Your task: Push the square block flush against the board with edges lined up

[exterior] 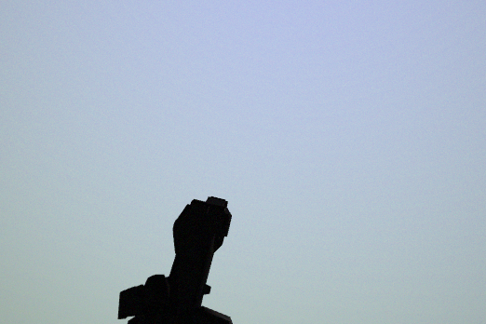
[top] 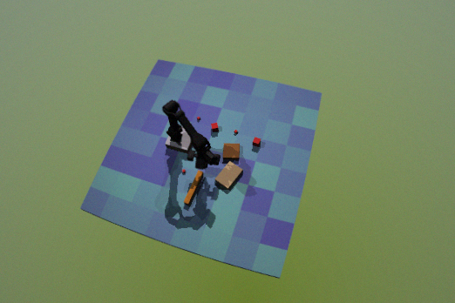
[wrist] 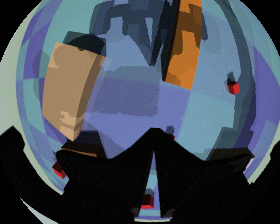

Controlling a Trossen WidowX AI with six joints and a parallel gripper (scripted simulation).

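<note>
Right now the dark brown square block is 12 cm ahead of my gripper tip, 14 cm to the left of it and 5 cm below it. Round my gripper tip: thin red stick 3 cm behind, 8 cm to the left, 5 cm below; then tan block 15 cm ahead, 2 cm to the right, 5 cm below; then long orange board 3 cm behind, 15 cm to the right, 5 cm below.
</note>
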